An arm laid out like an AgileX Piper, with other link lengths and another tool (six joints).
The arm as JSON. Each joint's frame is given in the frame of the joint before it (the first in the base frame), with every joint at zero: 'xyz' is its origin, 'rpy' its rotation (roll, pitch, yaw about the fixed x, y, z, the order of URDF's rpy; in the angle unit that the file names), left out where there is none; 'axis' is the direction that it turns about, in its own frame. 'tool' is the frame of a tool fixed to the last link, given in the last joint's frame.
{
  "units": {
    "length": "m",
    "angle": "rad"
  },
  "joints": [
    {
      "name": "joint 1",
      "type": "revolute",
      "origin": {
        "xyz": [
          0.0,
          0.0,
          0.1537
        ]
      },
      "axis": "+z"
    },
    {
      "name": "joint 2",
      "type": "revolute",
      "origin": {
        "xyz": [
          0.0,
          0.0,
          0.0
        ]
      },
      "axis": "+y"
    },
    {
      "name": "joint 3",
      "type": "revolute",
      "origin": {
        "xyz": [
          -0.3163,
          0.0,
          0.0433
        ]
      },
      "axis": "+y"
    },
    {
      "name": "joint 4",
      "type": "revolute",
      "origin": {
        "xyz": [
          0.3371,
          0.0,
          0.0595
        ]
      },
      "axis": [
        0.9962,
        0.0,
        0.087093
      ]
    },
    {
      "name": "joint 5",
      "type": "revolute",
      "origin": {
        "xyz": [
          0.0,
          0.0,
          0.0
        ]
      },
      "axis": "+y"
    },
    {
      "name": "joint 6",
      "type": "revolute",
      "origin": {
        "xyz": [
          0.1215,
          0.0,
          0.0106
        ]
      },
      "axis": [
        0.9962,
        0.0,
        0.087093
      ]
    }
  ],
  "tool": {
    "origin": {
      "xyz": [
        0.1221,
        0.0,
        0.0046
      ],
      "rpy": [
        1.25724,
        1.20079,
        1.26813
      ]
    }
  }
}
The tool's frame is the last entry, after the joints.
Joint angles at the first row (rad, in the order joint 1, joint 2, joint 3, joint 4, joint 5, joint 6):
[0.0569 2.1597 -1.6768 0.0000 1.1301 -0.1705]
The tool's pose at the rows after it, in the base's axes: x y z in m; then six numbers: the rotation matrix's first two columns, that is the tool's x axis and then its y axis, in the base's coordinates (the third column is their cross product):
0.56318 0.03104 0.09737 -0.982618 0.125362 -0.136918 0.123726 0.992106 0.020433
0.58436 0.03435 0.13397 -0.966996 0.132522 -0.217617 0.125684 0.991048 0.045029
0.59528 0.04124 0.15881 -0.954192 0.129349 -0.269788 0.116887 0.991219 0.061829
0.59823 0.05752 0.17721 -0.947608 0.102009 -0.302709 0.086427 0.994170 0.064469
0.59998 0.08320 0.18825 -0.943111 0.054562 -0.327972 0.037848 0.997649 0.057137
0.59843 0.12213 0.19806 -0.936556 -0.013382 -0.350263 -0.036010 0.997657 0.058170
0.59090 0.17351 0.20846 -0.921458 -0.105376 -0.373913 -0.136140 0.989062 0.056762
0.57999 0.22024 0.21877 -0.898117 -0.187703 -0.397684 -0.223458 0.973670 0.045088
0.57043 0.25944 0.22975 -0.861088 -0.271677 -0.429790 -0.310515 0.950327 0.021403
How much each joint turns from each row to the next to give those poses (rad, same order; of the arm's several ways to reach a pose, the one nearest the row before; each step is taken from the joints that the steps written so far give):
[0.0000 -0.0274 -0.1109 0.0000 0.0702 0.0000]
[0.0000 -0.0129 -0.0791 0.0091 0.0067 0.0030]
[0.0079 -0.0124 -0.0450 0.0065 0.0012 0.0012]
[0.0281 -0.0153 -0.0236 -0.0036 0.0046 0.0000]
[0.0465 -0.0032 -0.0225 -0.0120 0.0009 0.0000]
[0.0637 0.0000 -0.0237 0.0000 0.0002 -0.0095]
[0.0844 0.0001 -0.0248 0.0000 0.0000 -0.0158]
[0.0822 0.0000 -0.0244 -0.0132 0.0008 -0.0059]
[0.0716 -0.0001 -0.0235 -0.0204 -0.0084 -0.0197]

